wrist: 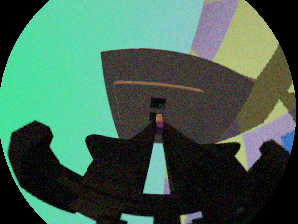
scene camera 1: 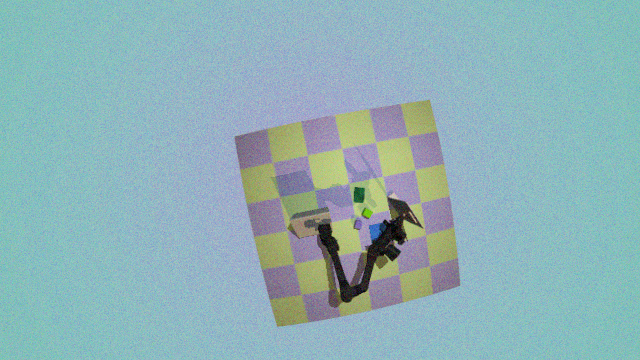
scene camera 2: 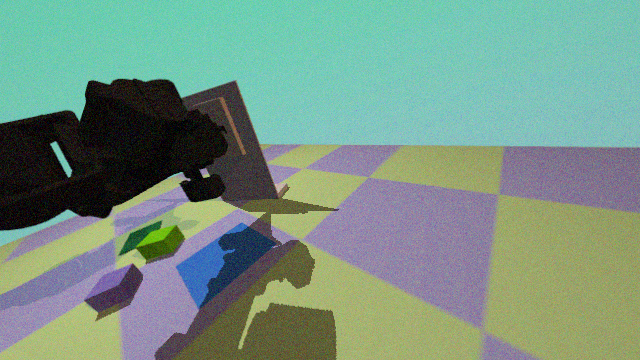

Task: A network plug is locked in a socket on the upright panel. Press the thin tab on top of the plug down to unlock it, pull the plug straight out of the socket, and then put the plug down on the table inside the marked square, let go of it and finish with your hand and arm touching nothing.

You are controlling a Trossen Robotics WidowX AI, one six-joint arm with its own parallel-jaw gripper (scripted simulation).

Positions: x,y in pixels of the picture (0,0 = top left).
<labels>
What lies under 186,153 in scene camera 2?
The gripper.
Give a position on a blue marked square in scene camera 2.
At 206,273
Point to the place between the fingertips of the gripper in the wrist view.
158,124
</labels>
